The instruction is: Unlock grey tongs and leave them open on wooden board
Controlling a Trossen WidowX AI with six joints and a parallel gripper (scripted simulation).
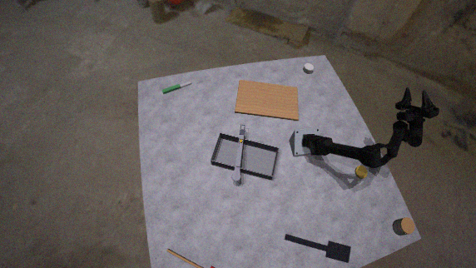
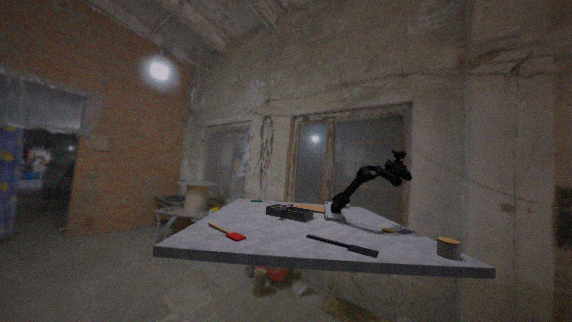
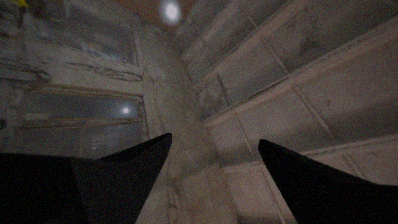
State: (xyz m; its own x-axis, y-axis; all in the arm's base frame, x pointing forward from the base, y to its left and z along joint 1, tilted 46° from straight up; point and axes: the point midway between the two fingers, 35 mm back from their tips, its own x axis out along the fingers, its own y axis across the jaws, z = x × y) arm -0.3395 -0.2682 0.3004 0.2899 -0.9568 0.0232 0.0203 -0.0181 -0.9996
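My gripper tip is 69 cm short of the yellow lock piece, 42 cm above it and 3 cm to the left of it. From my gripper tip the other things lie so: yellow disc (48 cm below, 17 cm to the left, 6 cm ahead); white cap (56 cm to the right, 47 cm below, 18 cm ahead); cork-topped cylinder (49 cm to the left, 45 cm below, 7 cm behind).
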